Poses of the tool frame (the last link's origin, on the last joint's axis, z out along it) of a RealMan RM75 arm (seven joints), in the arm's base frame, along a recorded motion.
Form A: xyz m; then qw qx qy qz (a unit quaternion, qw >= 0).
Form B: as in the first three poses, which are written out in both.
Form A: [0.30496 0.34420 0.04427 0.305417 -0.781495 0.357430 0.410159]
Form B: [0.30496 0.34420 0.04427 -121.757 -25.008 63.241]
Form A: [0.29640 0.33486 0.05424 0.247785 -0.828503 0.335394 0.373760]
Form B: [0.29640 0.33486 0.05424 -132.114 -26.943 56.222]
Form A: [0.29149 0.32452 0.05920 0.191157 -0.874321 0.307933 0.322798]
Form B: [0.29149 0.32452 0.05920 -143.429 -26.534 47.714]
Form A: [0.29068 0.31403 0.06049 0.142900 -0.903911 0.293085 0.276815]
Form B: [0.29068 0.31403 0.06049 -152.440 -24.624 42.058]
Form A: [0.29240 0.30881 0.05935 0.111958 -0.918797 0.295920 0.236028]
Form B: [0.29240 0.30881 0.05935 -158.198 -21.559 39.905]
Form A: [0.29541 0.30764 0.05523 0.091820 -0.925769 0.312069 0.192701]
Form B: [0.29541 0.30764 0.05523 -162.287 -17.427 39.993]
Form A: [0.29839 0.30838 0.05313 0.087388 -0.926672 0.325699 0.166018]
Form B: [0.29839 0.30838 0.05313 -163.798 -14.523 40.808]
